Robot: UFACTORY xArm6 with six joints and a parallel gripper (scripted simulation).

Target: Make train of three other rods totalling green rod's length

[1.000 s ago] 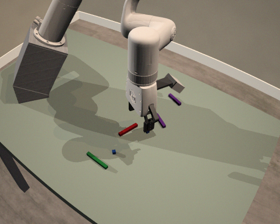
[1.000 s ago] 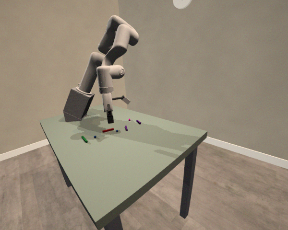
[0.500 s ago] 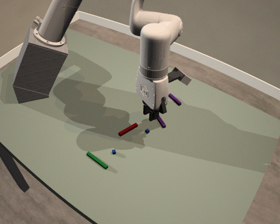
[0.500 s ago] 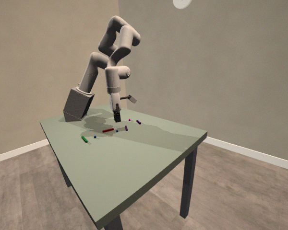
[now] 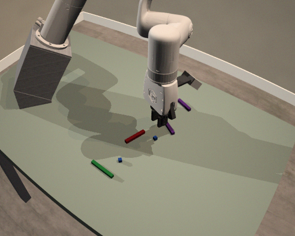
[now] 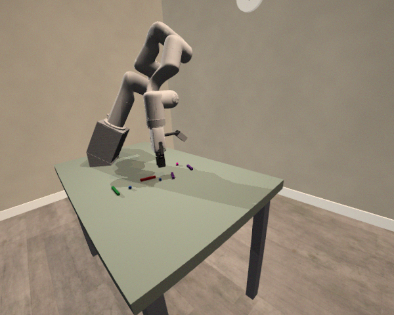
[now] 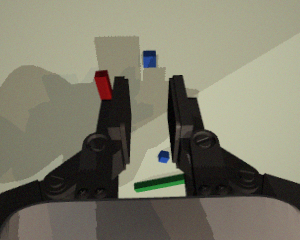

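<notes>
The purple rod is 80 mm below my hand, 50 mm to the left of it and 10 mm ahead of it. From my hand the other things lie so: red rod (80 mm below, 60 mm behind, 40 mm to the right); green rod (190 mm to the right, 80 mm below, 80 mm behind); magenta rod (170 mm to the left, 80 mm below, 70 mm behind).
</notes>
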